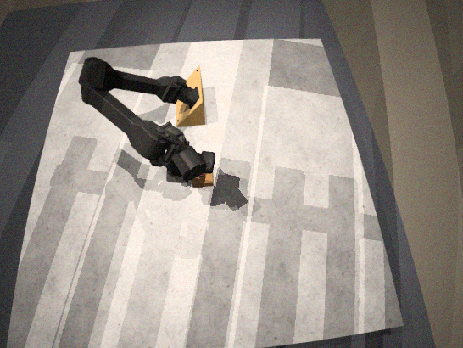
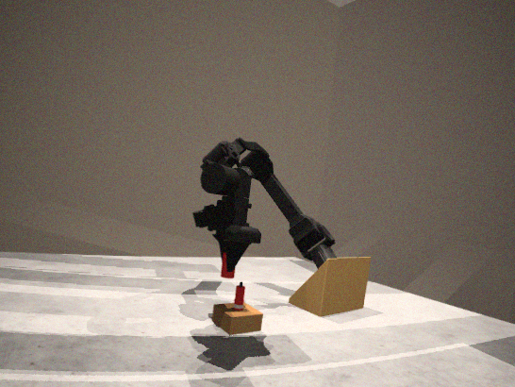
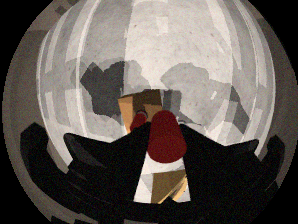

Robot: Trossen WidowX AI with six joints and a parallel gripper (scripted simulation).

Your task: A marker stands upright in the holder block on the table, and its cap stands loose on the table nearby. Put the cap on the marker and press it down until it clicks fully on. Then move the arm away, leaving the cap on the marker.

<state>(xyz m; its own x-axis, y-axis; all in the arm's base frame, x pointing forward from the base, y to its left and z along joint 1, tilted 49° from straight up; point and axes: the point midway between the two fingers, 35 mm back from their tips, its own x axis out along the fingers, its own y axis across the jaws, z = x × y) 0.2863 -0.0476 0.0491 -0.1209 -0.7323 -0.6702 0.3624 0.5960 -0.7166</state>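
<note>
Right now my gripper tip is 9 cm above the holder block, 4 cm to the right of it and 1 cm past it. From my gripper tip the other things lie so: red cap (1 cm above).
</note>
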